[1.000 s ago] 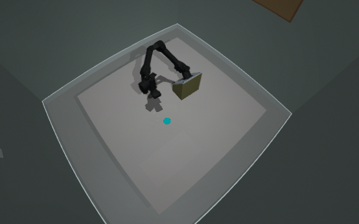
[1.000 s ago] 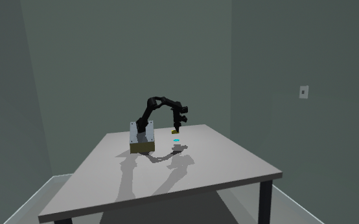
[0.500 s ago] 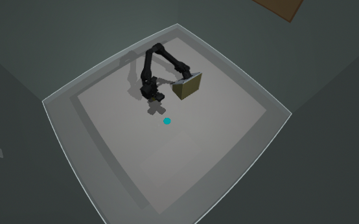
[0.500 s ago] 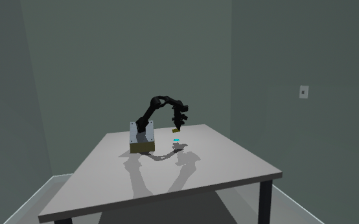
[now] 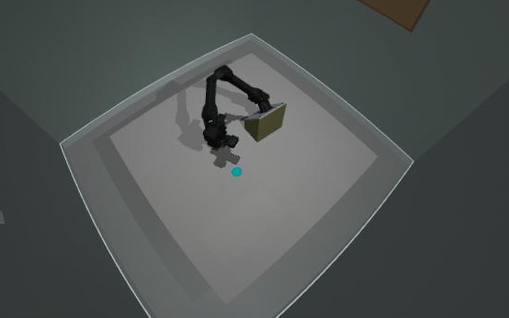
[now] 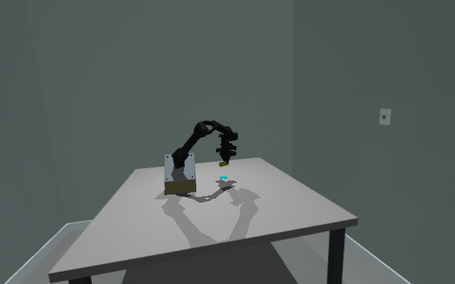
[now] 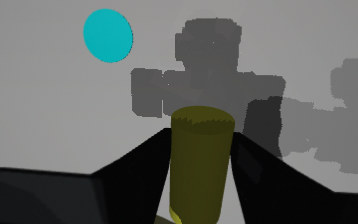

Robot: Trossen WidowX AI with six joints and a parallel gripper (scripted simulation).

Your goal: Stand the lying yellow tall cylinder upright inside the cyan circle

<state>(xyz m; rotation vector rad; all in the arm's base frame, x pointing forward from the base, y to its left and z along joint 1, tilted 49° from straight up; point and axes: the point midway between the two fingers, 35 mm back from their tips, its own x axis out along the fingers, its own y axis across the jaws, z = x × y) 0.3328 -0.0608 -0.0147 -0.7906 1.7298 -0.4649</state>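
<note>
The cyan circle lies 150 mm below my gripper tip, 120 mm to the left of it and 10 mm ahead of it. Round my gripper tip: yellow tall cylinder (20 mm behind, 10 mm to the right).
</note>
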